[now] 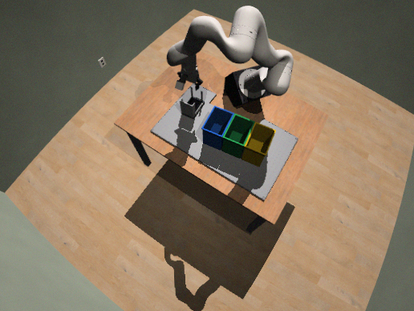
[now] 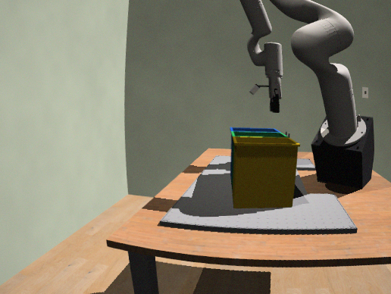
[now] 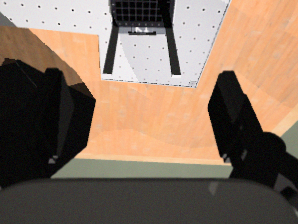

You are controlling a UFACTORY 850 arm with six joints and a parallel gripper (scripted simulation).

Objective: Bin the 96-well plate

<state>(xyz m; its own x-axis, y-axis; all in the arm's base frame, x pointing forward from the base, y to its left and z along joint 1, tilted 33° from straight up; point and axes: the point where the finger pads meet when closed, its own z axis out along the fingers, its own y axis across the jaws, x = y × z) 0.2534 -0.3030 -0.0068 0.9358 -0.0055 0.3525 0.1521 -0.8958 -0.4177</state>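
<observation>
The 96-well plate lies 210 mm below my hand. Also, from my hand: blue bin 70 mm ahead, 260 mm to the left, 160 mm below; then yellow bin 20 mm ahead, 520 mm to the left, 160 mm below; then green bin 40 mm ahead, 390 mm to the left, 160 mm below.
</observation>
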